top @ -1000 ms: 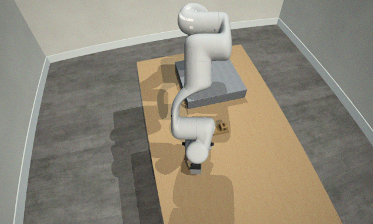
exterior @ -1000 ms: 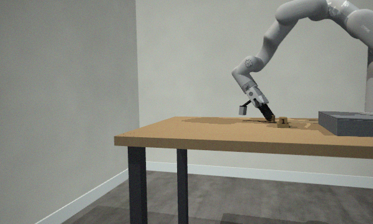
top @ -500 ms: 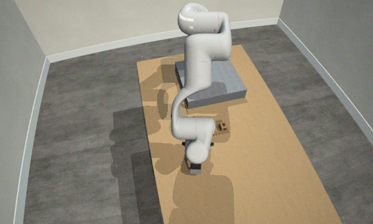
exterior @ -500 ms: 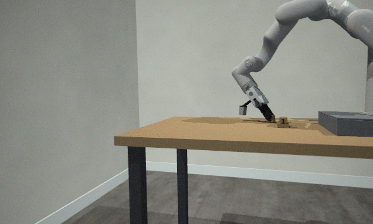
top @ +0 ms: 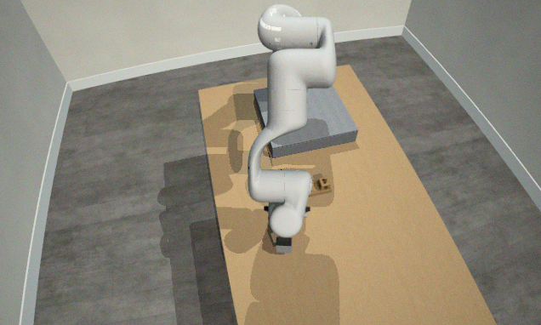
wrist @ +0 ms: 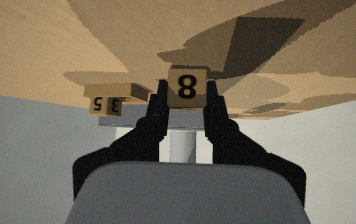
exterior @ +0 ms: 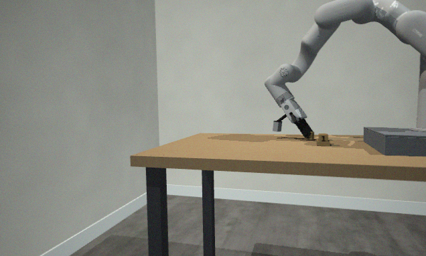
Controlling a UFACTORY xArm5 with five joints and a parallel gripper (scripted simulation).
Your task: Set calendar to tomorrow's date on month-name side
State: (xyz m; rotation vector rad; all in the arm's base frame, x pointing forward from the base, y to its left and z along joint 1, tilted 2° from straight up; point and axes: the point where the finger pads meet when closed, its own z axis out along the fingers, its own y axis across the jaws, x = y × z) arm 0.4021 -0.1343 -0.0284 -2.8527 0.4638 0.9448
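Right now my hand is 1 cm past the wooden cube and 2 cm above it. The rest, counted from my hand: wooden tray (5 cm behind, 12 cm to the left, 3 cm below).
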